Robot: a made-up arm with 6 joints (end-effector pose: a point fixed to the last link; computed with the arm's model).
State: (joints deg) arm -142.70 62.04 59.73 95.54 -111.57 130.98
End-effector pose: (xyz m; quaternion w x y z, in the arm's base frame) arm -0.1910 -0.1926 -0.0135 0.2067 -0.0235 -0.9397 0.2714
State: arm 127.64 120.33 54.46 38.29 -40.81 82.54
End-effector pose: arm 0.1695 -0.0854 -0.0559 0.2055 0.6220 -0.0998 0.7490
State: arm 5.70 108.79 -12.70 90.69 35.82 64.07
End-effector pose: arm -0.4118 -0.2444 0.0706 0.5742 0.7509 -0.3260 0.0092
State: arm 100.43 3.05 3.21 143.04 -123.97 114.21
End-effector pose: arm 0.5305 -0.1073 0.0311 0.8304 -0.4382 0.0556 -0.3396
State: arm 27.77 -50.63 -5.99 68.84 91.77 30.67
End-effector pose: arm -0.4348 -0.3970 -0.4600 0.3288 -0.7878 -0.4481 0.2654
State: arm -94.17 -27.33 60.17 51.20 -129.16 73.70
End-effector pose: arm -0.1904 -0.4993 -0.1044 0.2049 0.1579 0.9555 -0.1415
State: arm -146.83 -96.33 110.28 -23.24 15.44 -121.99
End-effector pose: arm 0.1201 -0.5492 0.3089 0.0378 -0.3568 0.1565 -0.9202
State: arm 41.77 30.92 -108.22 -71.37 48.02 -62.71
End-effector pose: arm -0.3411 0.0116 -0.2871 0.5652 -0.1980 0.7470 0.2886
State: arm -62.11 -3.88 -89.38 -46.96 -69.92 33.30
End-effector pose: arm -0.0285 -0.3898 0.5985 0.2347 -0.3928 0.5683 -0.6839
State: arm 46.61 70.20 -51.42 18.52 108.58 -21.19
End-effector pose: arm -0.6398 0.0188 -0.2996 0.6682 -0.4579 -0.3928 0.4353
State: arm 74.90 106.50 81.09 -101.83 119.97 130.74
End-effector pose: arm -0.1642 -0.4234 0.1172 0.4974 -0.0285 0.4979 -0.7099
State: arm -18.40 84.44 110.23 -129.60 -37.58 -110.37
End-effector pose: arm -0.1899 -0.1067 0.4206 0.2836 0.1041 -0.4967 -0.8136
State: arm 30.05 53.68 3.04 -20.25 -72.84 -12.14
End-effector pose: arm -0.2681 -0.1916 -0.4090 0.4002 0.8720 -0.2605 0.1081
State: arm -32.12 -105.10 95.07 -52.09 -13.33 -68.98
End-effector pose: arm -0.2994 -0.5073 0.1894 0.3939 -0.2917 -0.2722 0.8280
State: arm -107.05 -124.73 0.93 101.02 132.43 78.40
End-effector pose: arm 0.5055 -0.6242 0.4876 0.3904 0.4778 -0.0706 0.7838
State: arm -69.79 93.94 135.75 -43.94 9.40 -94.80
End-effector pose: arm 0.1828 -0.1447 0.3836 0.8441 -0.2663 -0.2007 -0.4198
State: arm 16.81 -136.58 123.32 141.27 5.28 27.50
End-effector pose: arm -0.3310 -0.4248 0.0140 0.5725 0.5607 -0.2661 -0.5357
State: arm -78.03 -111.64 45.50 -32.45 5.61 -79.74
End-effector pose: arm -0.1633 -0.4859 0.3895 0.1844 -0.3394 0.3028 0.8713
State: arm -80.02 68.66 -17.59 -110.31 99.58 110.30
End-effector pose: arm -0.0153 0.0804 0.1593 0.0695 -0.8996 0.3761 0.2107
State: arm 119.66 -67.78 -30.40 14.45 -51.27 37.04
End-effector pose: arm 0.0407 -0.5389 -0.3588 0.5929 0.3071 -0.6399 -0.3804
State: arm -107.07 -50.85 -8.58 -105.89 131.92 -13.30
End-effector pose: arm -0.2463 -0.6882 0.3792 0.5005 0.7825 -0.3611 -0.0825
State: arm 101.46 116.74 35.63 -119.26 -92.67 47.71
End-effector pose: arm -0.4221 0.0924 -0.3998 0.2935 -0.6991 -0.6425 0.1112
